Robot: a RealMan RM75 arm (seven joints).
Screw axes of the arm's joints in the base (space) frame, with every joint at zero. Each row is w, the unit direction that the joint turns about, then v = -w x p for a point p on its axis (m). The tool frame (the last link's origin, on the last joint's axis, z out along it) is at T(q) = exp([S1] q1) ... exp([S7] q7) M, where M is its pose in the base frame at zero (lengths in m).
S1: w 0 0 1 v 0 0 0
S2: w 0 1 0 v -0.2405 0 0
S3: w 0 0 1 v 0 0 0
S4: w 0 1 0 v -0.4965 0 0
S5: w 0 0 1 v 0 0 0
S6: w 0 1 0 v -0.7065 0 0
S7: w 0 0 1 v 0 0 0
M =
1 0 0 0
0 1 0 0
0 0 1 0.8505
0 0 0 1
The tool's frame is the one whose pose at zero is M.
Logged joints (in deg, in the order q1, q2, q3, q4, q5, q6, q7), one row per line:
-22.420 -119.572 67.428 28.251 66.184 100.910 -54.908
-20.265 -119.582 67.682 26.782 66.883 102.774 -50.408
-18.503 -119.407 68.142 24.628 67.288 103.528 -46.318
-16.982 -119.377 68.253 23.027 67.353 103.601 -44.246
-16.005 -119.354 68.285 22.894 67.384 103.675 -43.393
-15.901 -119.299 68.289 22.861 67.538 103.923 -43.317
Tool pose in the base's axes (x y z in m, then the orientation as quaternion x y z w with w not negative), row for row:
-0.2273 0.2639 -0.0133 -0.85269 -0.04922 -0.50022 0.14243
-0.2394 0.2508 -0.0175 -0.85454 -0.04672 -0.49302 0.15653
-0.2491 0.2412 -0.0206 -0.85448 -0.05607 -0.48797 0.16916
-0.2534 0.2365 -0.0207 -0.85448 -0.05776 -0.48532 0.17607
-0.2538 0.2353 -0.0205 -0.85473 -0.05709 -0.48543 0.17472
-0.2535 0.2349 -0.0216 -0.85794 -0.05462 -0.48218 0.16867
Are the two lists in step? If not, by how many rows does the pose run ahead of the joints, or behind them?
The pose runs 1 row ahead of the joints: the pose in row i belongs to the joints in row i + 1.
